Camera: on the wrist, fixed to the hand. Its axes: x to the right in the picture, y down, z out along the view.
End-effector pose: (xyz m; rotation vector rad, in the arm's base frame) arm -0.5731 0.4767 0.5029 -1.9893 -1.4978 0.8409
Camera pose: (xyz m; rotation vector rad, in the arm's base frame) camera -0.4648 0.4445 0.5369 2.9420 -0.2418 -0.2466
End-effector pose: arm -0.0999 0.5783 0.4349 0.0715 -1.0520 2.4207
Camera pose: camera -0.0968 0.6126 0.3220 1.2813 1.1692 -1.7832
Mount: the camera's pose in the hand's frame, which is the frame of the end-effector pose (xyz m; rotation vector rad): -0.0152 0.0546 -0.1035 -0.5514 0.4860 1.4659
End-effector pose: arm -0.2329 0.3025 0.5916 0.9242 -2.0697 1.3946
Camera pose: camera -0.2623 0.4166 0.5859 -1.2959 -2.4264 1.1694
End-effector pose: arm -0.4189 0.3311 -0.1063 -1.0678 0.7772 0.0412
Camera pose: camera -0.5084 0.2813 -0.1650 -0.7880 1.9306 1.3374
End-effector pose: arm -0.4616 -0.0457 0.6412 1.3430 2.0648 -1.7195
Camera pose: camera -0.3719 0.0309 0.6460 2.1930 0.8464 -0.2028
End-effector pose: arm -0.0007 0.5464 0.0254 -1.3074 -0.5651 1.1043
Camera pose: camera 0.0638 0.4785 -0.0464 -2.4938 0.6824 1.7023
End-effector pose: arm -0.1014 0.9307 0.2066 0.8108 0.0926 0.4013
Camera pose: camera -0.1565 1.0297 0.1735 0.0786 -0.1838 1.9112
